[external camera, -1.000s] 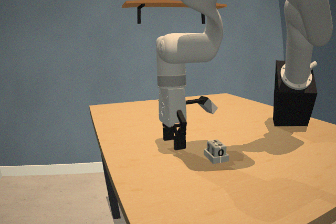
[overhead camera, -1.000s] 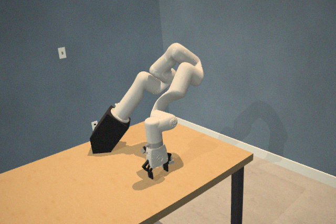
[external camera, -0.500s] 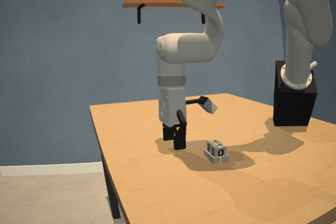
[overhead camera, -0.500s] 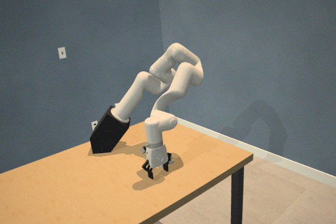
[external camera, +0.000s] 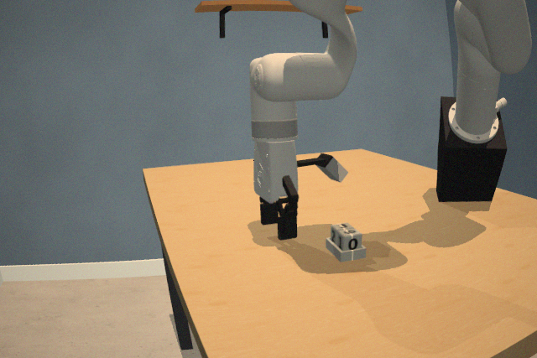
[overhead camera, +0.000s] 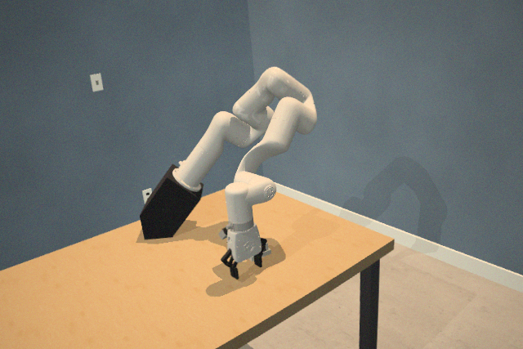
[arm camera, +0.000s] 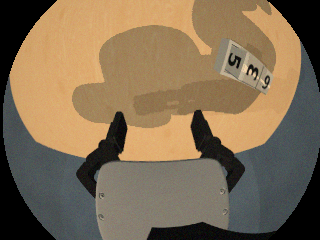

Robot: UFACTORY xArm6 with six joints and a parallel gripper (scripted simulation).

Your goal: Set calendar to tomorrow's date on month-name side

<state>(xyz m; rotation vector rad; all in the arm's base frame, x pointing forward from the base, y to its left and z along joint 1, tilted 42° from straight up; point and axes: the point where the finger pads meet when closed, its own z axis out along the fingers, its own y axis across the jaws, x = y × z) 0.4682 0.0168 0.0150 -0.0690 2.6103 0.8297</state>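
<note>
Right now my hand is 110 mm to the right of the digit cube and 100 mm past it. Also, from my hand: grey tray 100 mm behind, 90 mm to the left, 20 mm below.
</note>
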